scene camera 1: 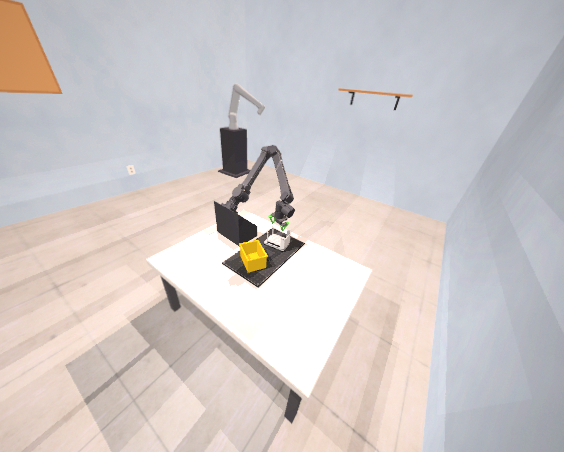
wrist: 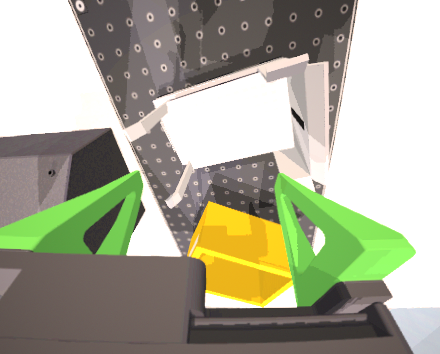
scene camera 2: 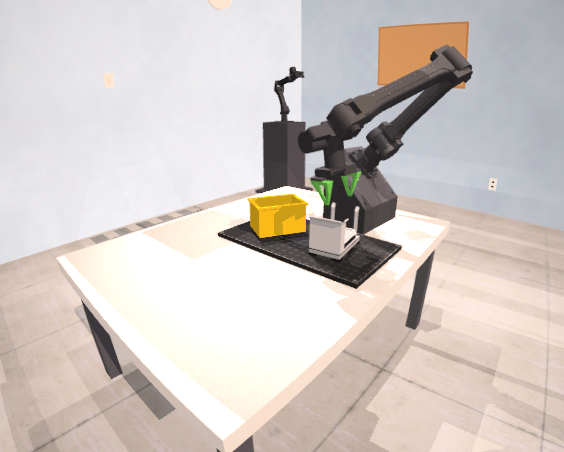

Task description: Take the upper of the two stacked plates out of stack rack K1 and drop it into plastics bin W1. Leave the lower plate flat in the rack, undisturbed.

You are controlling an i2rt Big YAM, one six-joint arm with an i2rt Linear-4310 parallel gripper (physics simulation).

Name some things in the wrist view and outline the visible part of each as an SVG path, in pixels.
My gripper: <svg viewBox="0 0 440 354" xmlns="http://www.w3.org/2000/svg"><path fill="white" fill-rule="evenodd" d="M0 228L0 295L2 295L0 299L0 354L414 354L389 308L384 304L392 299L393 295L383 280L415 256L416 250L402 233L308 189L284 173L278 174L274 189L297 307L205 308L206 264L204 261L191 256L127 255L144 188L139 170L135 170L99 189ZM291 201L320 229L325 237L325 243L317 255L299 225ZM125 198L113 227L96 254L93 254L83 241L85 231Z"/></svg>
A white plate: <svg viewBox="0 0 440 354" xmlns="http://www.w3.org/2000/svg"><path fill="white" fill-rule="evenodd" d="M287 78L267 83L261 74L257 73L167 102L169 115L193 169L294 147Z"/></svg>
